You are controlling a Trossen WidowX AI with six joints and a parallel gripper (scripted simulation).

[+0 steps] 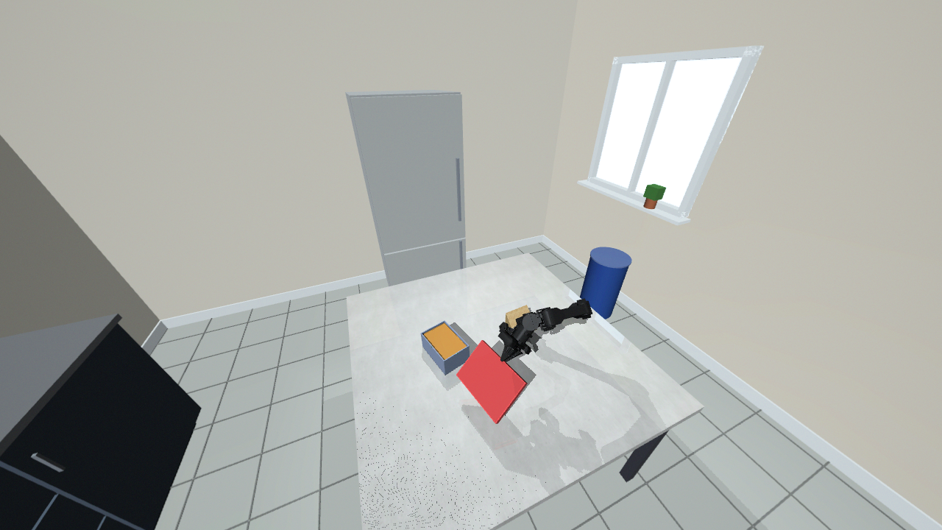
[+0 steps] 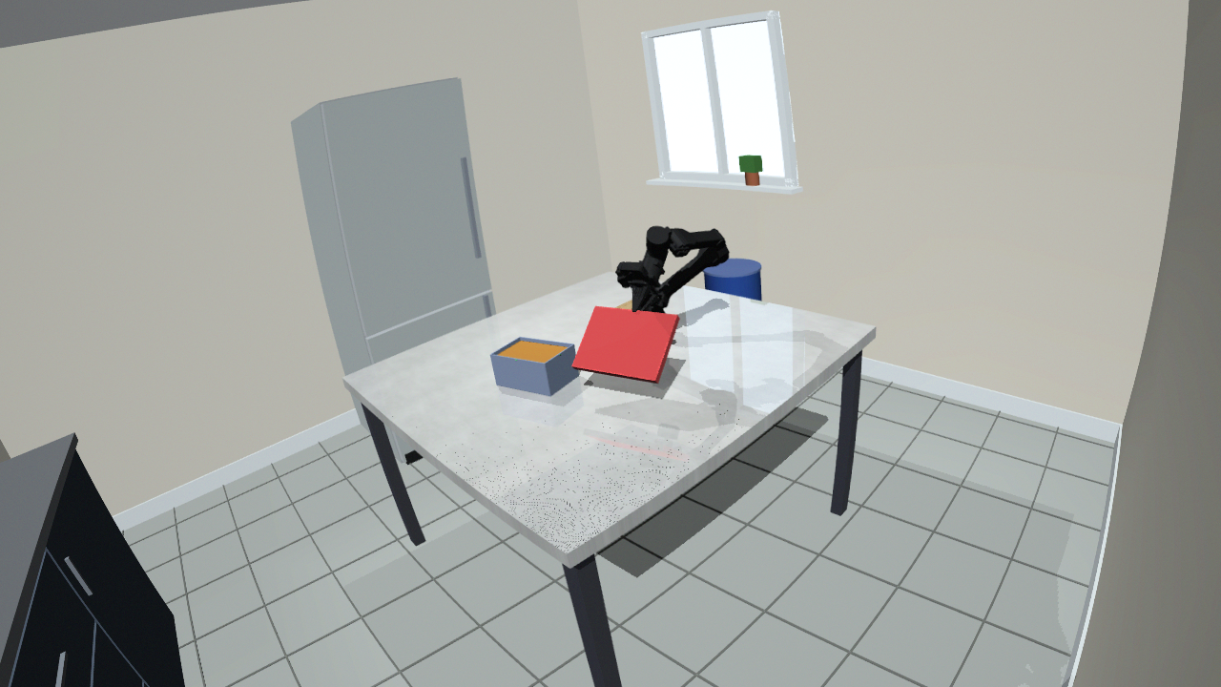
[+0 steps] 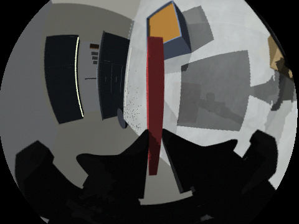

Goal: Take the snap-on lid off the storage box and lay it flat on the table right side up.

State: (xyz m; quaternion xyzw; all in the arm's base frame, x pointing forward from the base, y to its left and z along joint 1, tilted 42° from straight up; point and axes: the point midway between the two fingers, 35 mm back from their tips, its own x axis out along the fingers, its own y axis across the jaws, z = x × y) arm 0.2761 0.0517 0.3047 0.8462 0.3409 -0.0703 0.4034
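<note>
The red lid lies 60 mm ahead of my gripper tip, 50 mm below it and 10 mm to the left of it. The rest, counted from my gripper tip: blue-grey storage box 300 mm to the right, 160 mm below, 110 mm ahead.
</note>
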